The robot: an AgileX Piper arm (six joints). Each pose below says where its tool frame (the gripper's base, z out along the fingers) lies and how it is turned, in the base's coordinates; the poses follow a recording.
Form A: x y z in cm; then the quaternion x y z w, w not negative.
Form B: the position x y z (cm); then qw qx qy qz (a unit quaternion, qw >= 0). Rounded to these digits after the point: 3 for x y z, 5 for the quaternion.
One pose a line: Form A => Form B
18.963, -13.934, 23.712, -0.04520, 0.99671, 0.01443, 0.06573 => 18.963, -13.934, 23.712, 0.06573, -0.04520, 0.99671, 0.01443
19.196, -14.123, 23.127, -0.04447, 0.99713, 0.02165, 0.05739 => 19.196, -14.123, 23.127, 0.05739, -0.04447, 0.99713, 0.02165
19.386, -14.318, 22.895, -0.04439, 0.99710, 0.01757, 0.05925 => 19.386, -14.318, 22.895, 0.05925, -0.04439, 0.99710, 0.01757
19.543, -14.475, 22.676, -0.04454, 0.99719, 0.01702, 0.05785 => 19.543, -14.475, 22.676, 0.05785, -0.04454, 0.99719, 0.01702
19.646, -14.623, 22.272, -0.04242, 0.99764, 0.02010, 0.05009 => 19.646, -14.623, 22.272, 0.05009, -0.04242, 0.99764, 0.02010
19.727, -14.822, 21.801, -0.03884, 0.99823, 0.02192, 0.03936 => 19.727, -14.822, 21.801, 0.03936, -0.03884, 0.99823, 0.02192
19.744, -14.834, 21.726, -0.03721, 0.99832, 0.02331, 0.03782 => 19.744, -14.834, 21.726, 0.03782, -0.03721, 0.99832, 0.02331
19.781, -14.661, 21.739, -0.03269, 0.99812, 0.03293, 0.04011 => 19.781, -14.661, 21.739, 0.04011, -0.03269, 0.99812, 0.03293
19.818, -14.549, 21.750, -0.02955, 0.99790, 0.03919, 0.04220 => 19.818, -14.549, 21.750, 0.04220, -0.02955, 0.99790, 0.03919
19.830, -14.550, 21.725, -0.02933, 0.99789, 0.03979, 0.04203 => 19.830, -14.550, 21.725, 0.04203, -0.02933, 0.99789, 0.03979
